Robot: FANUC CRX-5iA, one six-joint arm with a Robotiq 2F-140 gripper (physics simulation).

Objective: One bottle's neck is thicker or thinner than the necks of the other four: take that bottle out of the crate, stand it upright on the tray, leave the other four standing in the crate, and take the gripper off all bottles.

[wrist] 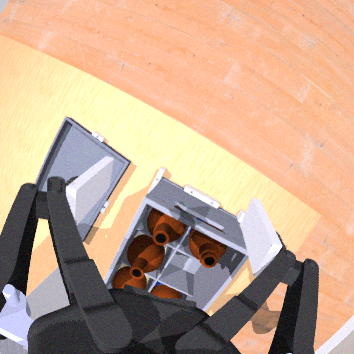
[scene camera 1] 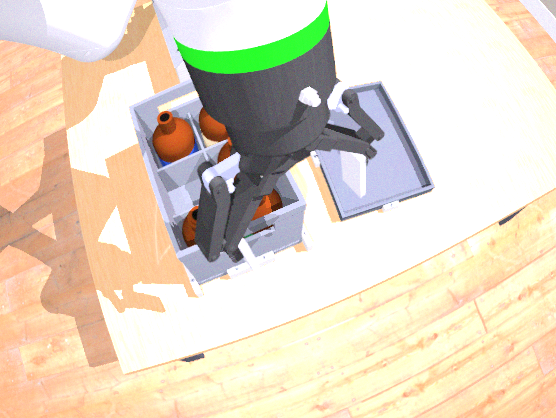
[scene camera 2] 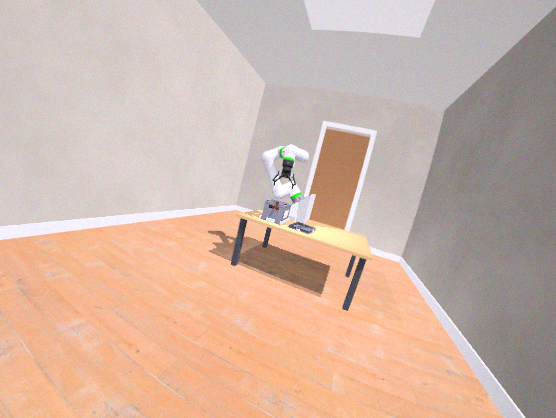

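Seen in the pictures: gripper, fingertip midpoint: (wrist: 178, 192) (scene camera 1: 304, 224) (scene camera 2: 282, 191); arm's base, origin of the base link: (scene camera 2: 299, 202).
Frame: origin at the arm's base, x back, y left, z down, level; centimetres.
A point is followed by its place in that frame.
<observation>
The grey divided crate (scene camera 1: 292, 227) {x -54.0, y 6.0, z 9.1 cm} (scene camera 2: 270, 215) {x -55.5, y -2.5, z 13.5 cm} (wrist: 170, 194) {x -54.3, y 4.6, z 9.2 cm} holds five brown bottles standing upright in separate compartments. In the wrist view the front-right bottle (wrist: 200, 241) {x -51.6, y -4.5, z 6.5 cm} has a thicker-looking, ringed neck; the front-left bottle (wrist: 161, 220) {x -50.5, y 3.1, z 6.2 cm}, middle-left bottle (wrist: 142, 250) {x -43.2, y 2.2, z 6.7 cm}, rear-left bottle (wrist: 127, 278) {x -34.9, y 0.6, z 7.5 cm} and rear-right bottle (wrist: 166, 291) {x -36.9, y -7.8, z 8.9 cm} show beside it, the rear ones partly hidden by the gripper body. The middle-right compartment is empty. The grey tray (scene camera 1: 400, 150) {x -41.4, y 31.1, z 18.4 cm} (scene camera 2: 302, 228) {x -37.9, y 23.9, z 18.8 cm} (wrist: 75, 145) {x -46.4, y 28.7, z 18.4 cm} lies beside the crate and is empty. My gripper (scene camera 1: 301, 214) {x -60.3, y 5.3, z -10.1 cm} (scene camera 2: 284, 184) {x -60.3, y 5.3, z -10.1 cm} (wrist: 178, 192) {x -60.3, y 5.3, z -10.1 cm} is wide open and empty, above the crate.
The wooden table (scene camera 1: 240, 320) {x -64.4, y -5.2, z 18.9 cm} (scene camera 2: 345, 238) {x -16.6, y 61.3, z 18.9 cm} (wrist: 165, 132) {x -61.6, y 13.1, z 18.9 cm} bears the crate and tray. Its front edge runs beyond them. A white upright panel (scene camera 2: 306, 207) {x -14.3, y 14.7, z 1.8 cm} stands behind the tray in scene camera 2, near the arm's base.
</observation>
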